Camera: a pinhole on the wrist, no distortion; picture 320 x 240 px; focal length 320.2 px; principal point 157.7 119.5 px. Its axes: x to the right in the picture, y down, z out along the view. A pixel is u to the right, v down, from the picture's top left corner.
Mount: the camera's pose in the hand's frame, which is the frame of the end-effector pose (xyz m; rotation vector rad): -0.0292 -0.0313 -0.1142 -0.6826 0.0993 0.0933
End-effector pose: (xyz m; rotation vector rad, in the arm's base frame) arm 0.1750 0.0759 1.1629 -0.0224 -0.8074 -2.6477
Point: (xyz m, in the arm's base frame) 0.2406 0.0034 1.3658
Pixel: 157.8 137.3
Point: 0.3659 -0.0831 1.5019
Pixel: 113.2 208.8
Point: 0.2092 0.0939 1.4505
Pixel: 150.9 49.5
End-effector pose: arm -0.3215 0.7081 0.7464 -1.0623 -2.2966 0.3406
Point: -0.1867 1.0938 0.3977
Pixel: 214.1 225.2
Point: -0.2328 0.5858 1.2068
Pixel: behind the camera
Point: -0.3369 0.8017 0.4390
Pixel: 122.1 75.3
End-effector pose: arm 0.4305 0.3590 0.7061 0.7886 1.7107 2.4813
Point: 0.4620 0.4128 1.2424
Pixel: 276.6 205.6
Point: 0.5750 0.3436 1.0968
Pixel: 184.7 221.7
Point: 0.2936 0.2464 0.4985
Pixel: behind the camera
